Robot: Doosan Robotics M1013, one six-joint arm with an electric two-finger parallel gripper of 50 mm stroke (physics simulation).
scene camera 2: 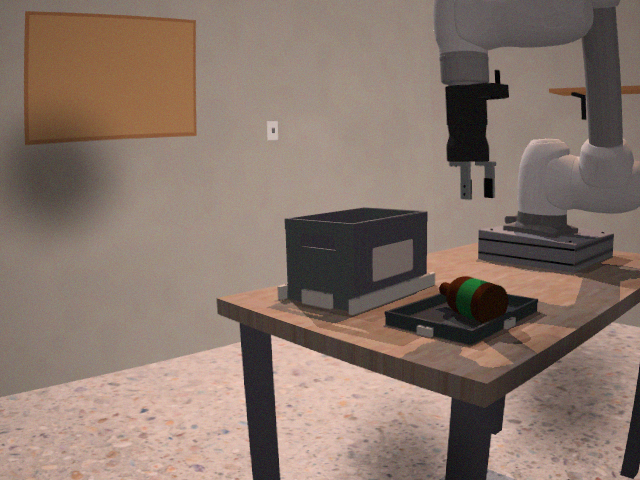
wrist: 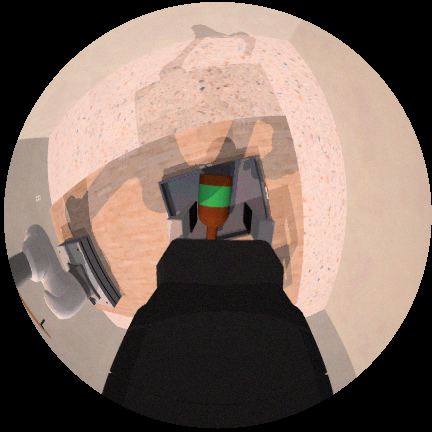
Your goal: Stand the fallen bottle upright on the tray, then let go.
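Seen in the pictures: gripper, fingertip midpoint: [scene camera 2: 478,198] [wrist: 219,211]; arm's base, link origin: [scene camera 2: 541,231] [wrist: 82,280].
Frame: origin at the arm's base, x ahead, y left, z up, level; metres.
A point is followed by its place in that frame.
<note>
A brown bottle with a green band [scene camera 2: 465,298] {x 0.702, y 0.235, z -0.028 m} [wrist: 215,196] {x 0.669, y 0.237, z -0.001 m} lies on its side in the dark, low-rimmed tray [scene camera 2: 448,330] {x 0.784, y 0.263, z -0.063 m} [wrist: 172,201] {x 0.551, y 0.235, z -0.074 m}. In the scene view its neck points left, towards the crate, and its base faces the front right. In the wrist view its neck points down towards the gripper body, whose edge hides the tip of the neck. My gripper [scene camera 2: 477,188] {x 0.680, y 0.244, z 0.151 m} [wrist: 219,211] {x 0.680, y 0.244, z 0.151 m} is open and empty. It points down and hangs well above the bottle and tray; in the wrist view the bottle shows between the two fingers, with none of them touching it.
A tall dark crate [scene camera 2: 320,268] {x 0.791, y -0.068, z -0.001 m} stands beside the tray, held by light grey brackets [scene camera 2: 392,294] {x 0.662, y 0.011, z -0.065 m} on the wooden table [scene camera 2: 351,351] {x 0.908, y 0.156, z -0.094 m}. The robot's base block [scene camera 2: 527,253] {x 0.144, y 0.037, z -0.044 m} [wrist: 97,270] {x 0.144, y 0.042, z -0.036 m} stands at the table's far end. Small light clips sit at the tray's sides.
</note>
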